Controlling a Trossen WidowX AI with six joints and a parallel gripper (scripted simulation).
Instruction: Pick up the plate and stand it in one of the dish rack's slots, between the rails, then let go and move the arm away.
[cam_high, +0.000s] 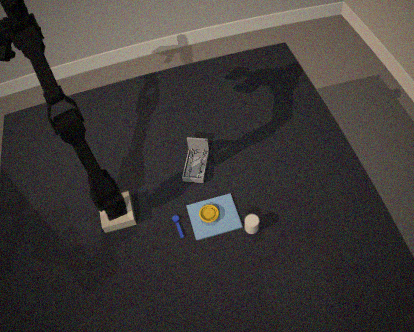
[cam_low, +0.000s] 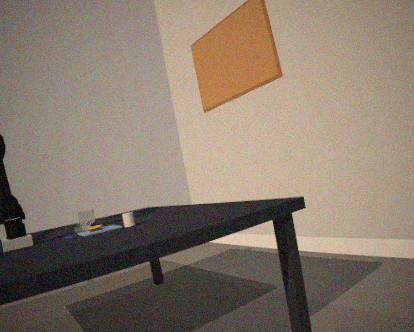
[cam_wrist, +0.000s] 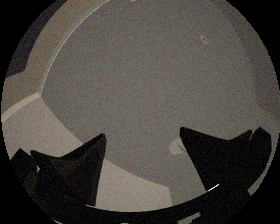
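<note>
My gripper tip is now 57 cm above the yellow plate, 50 cm to the left of it and 49 cm short of it. The rest, counted from my gripper tip: white cup (60 cm to the right, 60 cm ahead, 56 cm below); then blue spoon (58 cm below, 49 cm to the right, 39 cm ahead); then grey wire dish rack (56 cm below, 53 cm ahead, 31 cm to the right).
</note>
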